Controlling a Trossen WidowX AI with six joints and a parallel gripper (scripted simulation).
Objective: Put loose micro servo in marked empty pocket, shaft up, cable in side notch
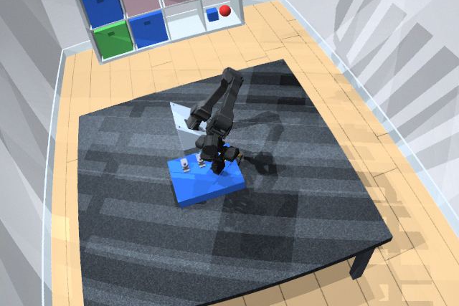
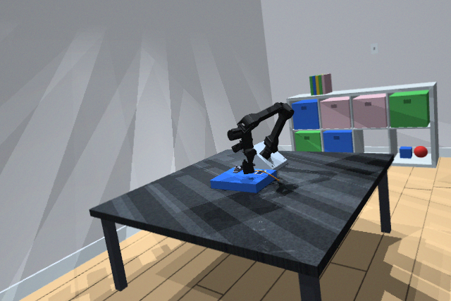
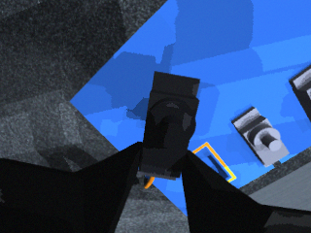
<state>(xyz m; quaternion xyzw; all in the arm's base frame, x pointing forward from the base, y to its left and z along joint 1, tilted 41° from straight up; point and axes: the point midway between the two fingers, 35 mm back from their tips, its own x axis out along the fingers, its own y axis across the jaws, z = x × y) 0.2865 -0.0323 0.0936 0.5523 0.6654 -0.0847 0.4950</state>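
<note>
Now: gripper tip 10 mm short of the blue deck, 80 mm to the left of it and 100 mm above it.
</note>
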